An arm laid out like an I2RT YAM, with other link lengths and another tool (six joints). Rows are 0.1 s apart.
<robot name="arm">
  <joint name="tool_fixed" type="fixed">
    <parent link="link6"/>
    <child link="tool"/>
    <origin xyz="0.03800 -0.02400 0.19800" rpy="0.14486 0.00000 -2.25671"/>
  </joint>
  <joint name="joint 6" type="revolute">
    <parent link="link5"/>
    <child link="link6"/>
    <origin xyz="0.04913 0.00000 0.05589" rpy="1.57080 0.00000 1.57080"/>
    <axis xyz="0 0 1"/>
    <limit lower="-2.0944" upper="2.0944"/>
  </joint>
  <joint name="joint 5" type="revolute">
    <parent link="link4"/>
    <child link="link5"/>
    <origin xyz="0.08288 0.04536 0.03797" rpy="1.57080 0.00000 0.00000"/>
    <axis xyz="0 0 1"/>
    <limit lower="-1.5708" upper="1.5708"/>
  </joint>
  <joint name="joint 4" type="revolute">
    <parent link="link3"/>
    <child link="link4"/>
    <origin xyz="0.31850 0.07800 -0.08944"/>
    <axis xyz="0 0 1"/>
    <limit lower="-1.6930" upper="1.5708"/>
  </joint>
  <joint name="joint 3" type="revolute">
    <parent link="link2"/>
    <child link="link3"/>
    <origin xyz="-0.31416 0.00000 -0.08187" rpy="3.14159 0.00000 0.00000"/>
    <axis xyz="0 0 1"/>
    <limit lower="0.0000" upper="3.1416"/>
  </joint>
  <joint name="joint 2" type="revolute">
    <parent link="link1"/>
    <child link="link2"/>
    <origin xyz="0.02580 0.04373 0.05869" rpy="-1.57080 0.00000 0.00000"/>
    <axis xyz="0 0 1"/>
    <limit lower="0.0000" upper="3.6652"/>
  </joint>
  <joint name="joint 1" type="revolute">
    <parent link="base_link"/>
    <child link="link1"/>
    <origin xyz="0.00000 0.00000 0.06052"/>
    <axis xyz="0 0 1"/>
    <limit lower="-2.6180" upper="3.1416"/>
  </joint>
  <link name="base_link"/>
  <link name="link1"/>
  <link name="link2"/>
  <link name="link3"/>
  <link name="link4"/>
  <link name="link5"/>
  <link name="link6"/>
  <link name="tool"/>
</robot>
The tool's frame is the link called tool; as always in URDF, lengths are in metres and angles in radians.
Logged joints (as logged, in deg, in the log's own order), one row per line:
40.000, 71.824, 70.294, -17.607, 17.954, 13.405
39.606, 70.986, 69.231, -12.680, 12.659, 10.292
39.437, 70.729, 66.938, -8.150, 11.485, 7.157
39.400, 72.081, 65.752, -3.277, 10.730, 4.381
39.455, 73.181, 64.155, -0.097, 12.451, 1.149
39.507, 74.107, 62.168, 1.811, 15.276, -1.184
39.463, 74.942, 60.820, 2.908, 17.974, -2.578
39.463, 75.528, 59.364, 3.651, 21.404, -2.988
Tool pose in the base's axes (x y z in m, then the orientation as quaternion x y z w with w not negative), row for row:
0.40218, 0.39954, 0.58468, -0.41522, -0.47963, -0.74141, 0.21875
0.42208, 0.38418, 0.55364, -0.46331, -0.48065, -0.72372, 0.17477
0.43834, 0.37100, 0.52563, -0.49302, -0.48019, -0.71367, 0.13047
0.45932, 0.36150, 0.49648, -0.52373, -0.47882, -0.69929, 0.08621
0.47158, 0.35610, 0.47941, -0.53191, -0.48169, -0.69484, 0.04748
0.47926, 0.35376, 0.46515, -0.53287, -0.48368, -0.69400, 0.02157
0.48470, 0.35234, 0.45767, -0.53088, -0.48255, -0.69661, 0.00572
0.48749, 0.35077, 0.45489, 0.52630, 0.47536, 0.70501, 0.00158
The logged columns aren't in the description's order. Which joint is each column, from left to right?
Columns, left to right: joint 1, joint 2, joint 3, joint 5, joint 4, joint 6.
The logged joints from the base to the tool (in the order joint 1, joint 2, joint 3, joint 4, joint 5, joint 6), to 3 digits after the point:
40.000, 71.824, 70.294, 17.954, -17.607, 13.405
39.606, 70.986, 69.231, 12.659, -12.680, 10.292
39.437, 70.729, 66.938, 11.485, -8.150, 7.157
39.400, 72.081, 65.752, 10.730, -3.277, 4.381
39.455, 73.181, 64.155, 12.451, -0.097, 1.149
39.507, 74.107, 62.168, 15.276, 1.811, -1.184
39.463, 74.942, 60.820, 17.974, 2.908, -2.578
39.463, 75.528, 59.364, 21.404, 3.651, -2.988

